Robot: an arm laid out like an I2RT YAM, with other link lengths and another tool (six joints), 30 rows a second.
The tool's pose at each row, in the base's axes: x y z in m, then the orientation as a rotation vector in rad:
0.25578 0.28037 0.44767 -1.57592 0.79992 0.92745
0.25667 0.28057 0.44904 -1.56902 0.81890 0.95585
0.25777 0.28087 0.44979 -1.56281 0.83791 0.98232
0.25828 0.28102 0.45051 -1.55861 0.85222 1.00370
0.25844 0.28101 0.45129 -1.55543 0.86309 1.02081
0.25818 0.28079 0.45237 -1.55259 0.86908 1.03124
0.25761 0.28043 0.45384 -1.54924 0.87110 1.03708
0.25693 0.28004 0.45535 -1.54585 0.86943 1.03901
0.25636 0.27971 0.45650 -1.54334 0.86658 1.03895
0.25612 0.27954 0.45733 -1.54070 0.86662 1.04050
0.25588 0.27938 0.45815 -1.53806 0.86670 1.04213
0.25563 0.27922 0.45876 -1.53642 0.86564 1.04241
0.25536 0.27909 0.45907 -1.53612 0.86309 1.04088
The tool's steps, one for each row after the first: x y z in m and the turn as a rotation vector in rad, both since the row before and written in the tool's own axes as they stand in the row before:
-0.00080 -0.00144 -0.00009 -0.00538 -0.00604 0.02940
-0.00019 -0.00135 0.00004 -0.00520 -0.00464 0.02826
-0.00045 -0.00078 -0.00001 -0.00516 -0.00377 0.02206
-0.00065 -0.00044 -0.00012 -0.00446 -0.00316 0.01725
-0.00109 -0.00012 -0.00028 -0.00218 -0.00272 0.01017
-0.00157 0.00007 -0.00039 -0.00014 -0.00317 0.00497
-0.00164 0.00017 -0.00040 0.00125 -0.00353 0.00030
-0.00127 0.00018 -0.00032 0.00141 -0.00285 -0.00170
-0.00086 -0.00004 -0.00020 0.00119 -0.00205 0.00115
-0.00085 -0.00004 -0.00018 0.00116 -0.00206 0.00122
-0.00066 0.00005 -0.00016 0.00089 -0.00157 -0.00039
-0.00039 0.00016 -0.00010 0.00055 -0.00089 -0.00254

